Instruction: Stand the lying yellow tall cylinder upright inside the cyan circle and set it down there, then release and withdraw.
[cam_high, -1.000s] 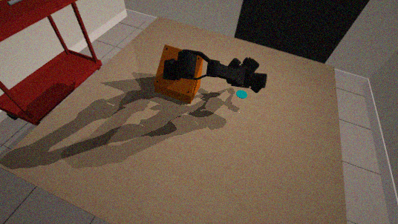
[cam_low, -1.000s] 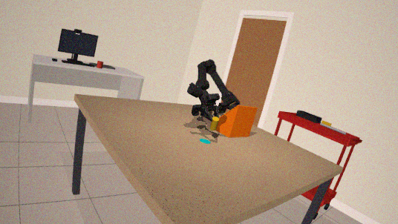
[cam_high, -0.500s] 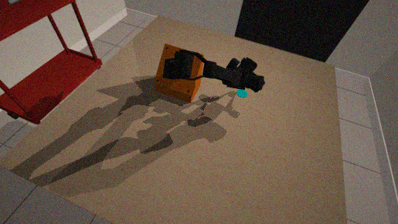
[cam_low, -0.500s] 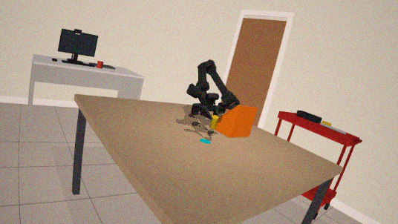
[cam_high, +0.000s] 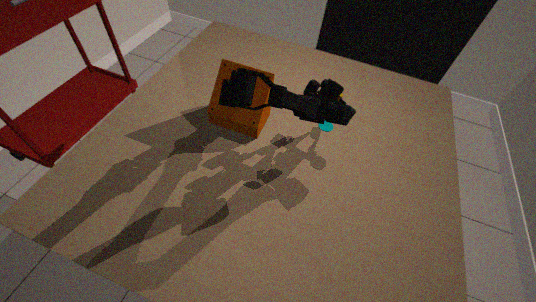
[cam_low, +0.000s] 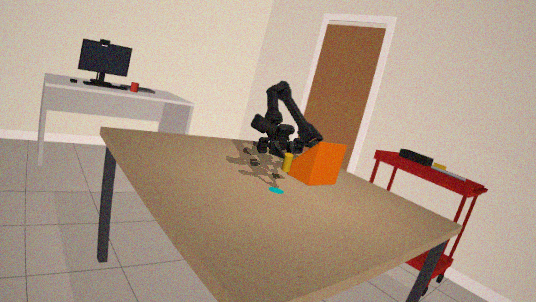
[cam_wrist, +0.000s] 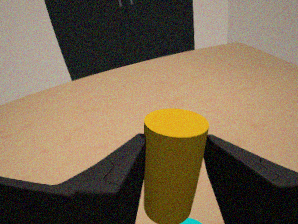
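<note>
My gripper tip is 140 mm above the cyan circle and 20 mm to the left of it. Round my gripper tip: yellow tall cylinder 20 mm below.
</note>
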